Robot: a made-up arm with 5 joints.
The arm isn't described. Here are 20 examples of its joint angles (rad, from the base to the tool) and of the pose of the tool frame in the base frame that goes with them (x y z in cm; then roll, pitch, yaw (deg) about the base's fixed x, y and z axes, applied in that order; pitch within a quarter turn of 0, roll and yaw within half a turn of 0).
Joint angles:
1: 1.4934 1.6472 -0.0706 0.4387 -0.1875
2: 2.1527 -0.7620 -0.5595 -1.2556 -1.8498
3: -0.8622 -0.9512 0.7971 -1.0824 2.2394
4: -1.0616 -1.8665 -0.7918 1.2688 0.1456
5: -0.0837 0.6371 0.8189 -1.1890 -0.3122
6: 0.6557 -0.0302 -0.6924 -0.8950 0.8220
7: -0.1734 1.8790 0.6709 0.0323 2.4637
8: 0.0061 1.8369 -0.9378 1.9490 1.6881
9: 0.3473 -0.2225 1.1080 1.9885 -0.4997
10: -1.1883 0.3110 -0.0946 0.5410 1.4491
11: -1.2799 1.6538 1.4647 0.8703 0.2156
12: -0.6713 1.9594 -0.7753 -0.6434 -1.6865
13: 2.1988 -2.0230 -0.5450 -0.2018 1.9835
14: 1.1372 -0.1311 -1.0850 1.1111 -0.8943
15: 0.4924 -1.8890 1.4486 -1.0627 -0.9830
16: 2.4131 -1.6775 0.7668 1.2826 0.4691
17: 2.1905 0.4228 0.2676 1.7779 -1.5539
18: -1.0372 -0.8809 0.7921 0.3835 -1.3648
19: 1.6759 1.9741 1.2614 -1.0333 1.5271
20: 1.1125 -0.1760 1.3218 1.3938 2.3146
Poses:
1: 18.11 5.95 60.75 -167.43 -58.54 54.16
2: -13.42 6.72 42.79 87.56 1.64 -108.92
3: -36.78 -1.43 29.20 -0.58 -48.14 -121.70
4: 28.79 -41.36 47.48 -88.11 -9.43 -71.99
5: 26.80 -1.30 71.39 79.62 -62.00 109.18
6: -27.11 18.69 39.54 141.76 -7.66 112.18
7: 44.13 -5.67 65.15 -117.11 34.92 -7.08
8: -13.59 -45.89 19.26 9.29 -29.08 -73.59
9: 21.73 14.30 31.95 -107.57 0.85 49.92
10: 4.33 14.08 5.16 30.37 13.75 163.42
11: 8.04 6.20 67.56 -41.68 -39.18 138.21
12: 3.49 9.36 52.01 45.43 34.46 -150.78
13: -37.87 -24.23 47.55 143.32 -28.06 125.45
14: -5.94 -39.59 36.78 34.74 52.62 -98.59
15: -29.04 -22.70 40.40 -52.43 30.72 132.90
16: -22.57 -8.40 36.41 0.76 16.95 -168.14
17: -6.50 -12.82 61.18 -14.21 33.21 143.30
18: 9.81 14.03 27.83 -150.79 -61.56 65.39
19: 1.71 -44.70 -4.64 71.47 9.73 -112.90
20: -21.07 9.83 44.10 -18.05 -69.33 -128.11
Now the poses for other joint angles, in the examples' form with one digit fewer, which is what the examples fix.
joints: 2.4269 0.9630 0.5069 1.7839 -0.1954
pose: -10.2 -6.0 71.3 69.5 -48.7 163.4
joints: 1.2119 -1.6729 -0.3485 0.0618 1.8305
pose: -31.2 -17.8 13.1 96.2 -15.5 149.2
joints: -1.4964 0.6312 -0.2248 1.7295 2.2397
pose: 43.6 -3.2 9.3 59.6 39.3 176.8
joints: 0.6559 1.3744 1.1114 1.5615 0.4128
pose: -9.5 17.9 33.2 49.9 -18.9 126.5
